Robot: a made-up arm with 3 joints. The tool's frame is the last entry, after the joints.
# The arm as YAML. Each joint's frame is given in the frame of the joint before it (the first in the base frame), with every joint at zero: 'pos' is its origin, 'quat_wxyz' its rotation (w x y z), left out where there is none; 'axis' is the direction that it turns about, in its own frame. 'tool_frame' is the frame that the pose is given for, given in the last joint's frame.
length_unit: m
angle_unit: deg
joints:
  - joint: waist
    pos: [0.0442, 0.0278, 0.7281]
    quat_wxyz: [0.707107, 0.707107, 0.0, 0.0]
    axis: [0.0, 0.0, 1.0]
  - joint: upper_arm
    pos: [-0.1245, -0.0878, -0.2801]
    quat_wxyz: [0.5, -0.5, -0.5, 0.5]
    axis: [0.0, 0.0, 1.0]
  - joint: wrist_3
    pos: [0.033, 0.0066, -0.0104]
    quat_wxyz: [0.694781, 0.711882, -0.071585, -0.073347]
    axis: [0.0, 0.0, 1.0]
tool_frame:
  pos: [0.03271, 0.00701, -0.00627]
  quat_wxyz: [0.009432, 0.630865, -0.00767, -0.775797]
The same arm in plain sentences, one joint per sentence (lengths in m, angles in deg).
The arm has three revolute joints in a row. What follows holds with every joint at zero, and every direction is one of the base frame's.
Joint 1 is mounted 0.0442 m along +x and 0.0278 m along +y and 0.7281 m along +z from the base frame's origin and turns about -y.
Joint 2 is mounted 0.1245 m along -x and 0.2801 m along +y and 0.0878 m along -z from joint 1 and turns about -x.
Joint 3 is mounted 0.0104 m along +x and 0.0066 m along +y and 0.0330 m along +z from joint 2 and turns about the direction (0.0238, -0.978702, -0.2039).
The tool frame, which is the frame that the pose is given for, is mounted 0.0070 m along -x and 0.0007 m along -y and 0.0333 m along +z from joint 3; its axes are the base frame's turned by roll -180.00, pitch 0.00 and yaw 90.00 deg (as in URDF: about the fixed x, then y, then z).

